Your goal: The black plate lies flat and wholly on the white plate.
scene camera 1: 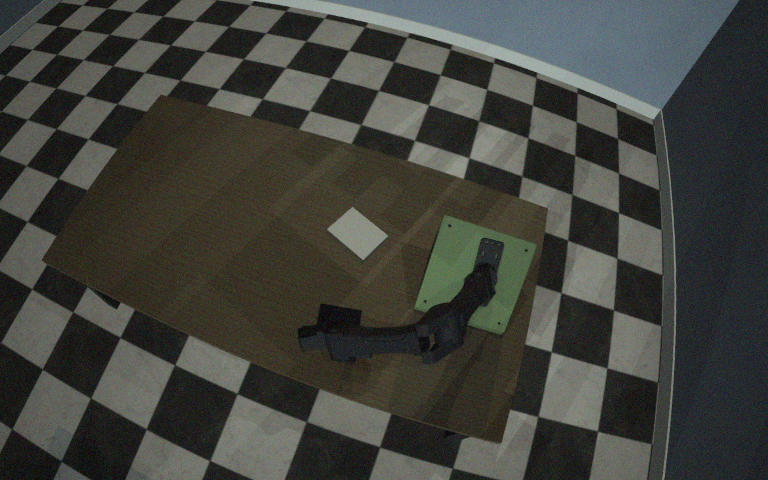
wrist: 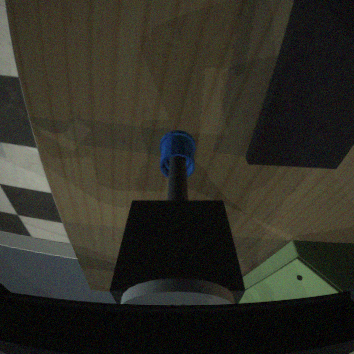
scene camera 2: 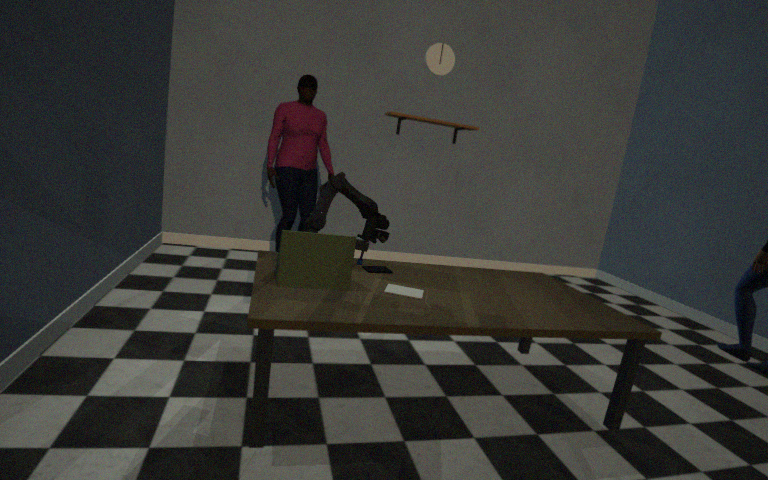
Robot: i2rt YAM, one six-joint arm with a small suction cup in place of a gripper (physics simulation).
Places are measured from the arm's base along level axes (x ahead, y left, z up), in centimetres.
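Pixels of known places: hand at its tool point: (wrist: 177,146) (scene camera 2: 359,264); arm's base at its link origin: (scene camera 1: 484,272) (scene camera 2: 310,248).
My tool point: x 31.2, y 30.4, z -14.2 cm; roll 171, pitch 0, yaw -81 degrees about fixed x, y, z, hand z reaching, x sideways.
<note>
Ahead of a thing's pixels: the offset from my tool point to its top centre. Level surfaces: height alone.
The black plate @(dx +6.8, dy -9.6, dz +1.1 cm) (scene camera 1: 340,315) (scene camera 2: 376,269) (wrist: 305,85) lies on the table, partly hidden by the arm in scene camera 1. The white plate @(dx +9.3, dy -40.4, dz +0.8 cm) (scene camera 1: 357,233) (scene camera 2: 403,290) lies flat on the table, apart from the black one; it does not show in the wrist view. My gripper, a blue suction cup (scene camera 2: 360,261) (wrist: 178,150), is open and holds nothing. It hangs low near the table, beside the black plate, which is to its right in the wrist view. In scene camera 1 the arm hides the cup.
A green block (scene camera 1: 447,254) (scene camera 2: 317,260) (wrist: 285,270) with the arm's base on it stands at one end of the wooden table @(dz +0.2 cm) (scene camera 1: 198,198) (scene camera 2: 509,305). A person in pink (scene camera 2: 298,135) stands behind the table; part of another shows at the right edge of scene camera 2.
</note>
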